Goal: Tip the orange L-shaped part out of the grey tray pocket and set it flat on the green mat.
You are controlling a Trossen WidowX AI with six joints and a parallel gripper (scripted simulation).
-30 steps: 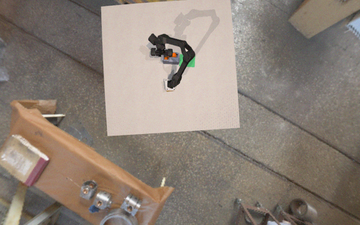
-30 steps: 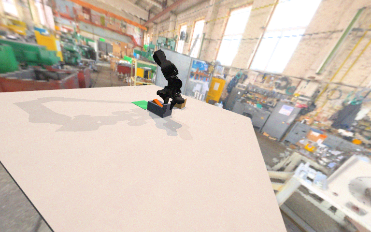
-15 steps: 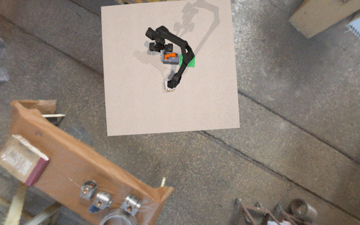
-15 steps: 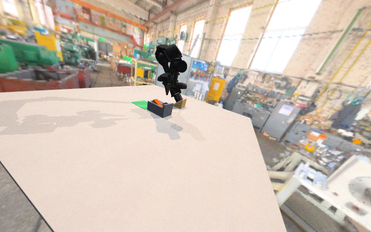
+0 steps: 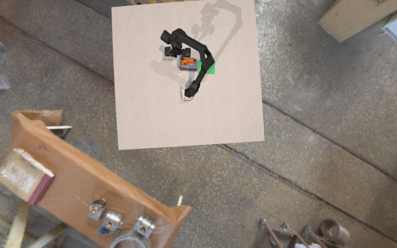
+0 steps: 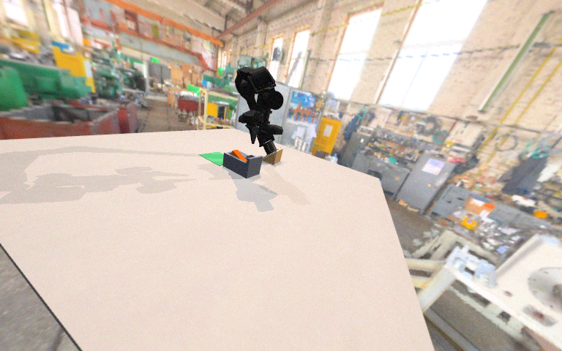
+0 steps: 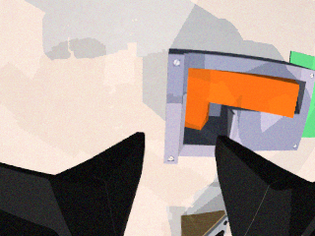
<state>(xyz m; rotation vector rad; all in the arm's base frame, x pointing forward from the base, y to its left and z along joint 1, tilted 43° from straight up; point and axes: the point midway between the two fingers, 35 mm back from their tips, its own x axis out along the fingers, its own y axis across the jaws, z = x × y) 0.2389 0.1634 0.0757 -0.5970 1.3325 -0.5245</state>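
The orange L-shaped part lies 10 mm behind my gripper tip, 50 mm to the right of it and 100 mm below it. The rest, counted from my gripper tip: green mat 10 mm behind, 220 mm to the right, 160 mm below.
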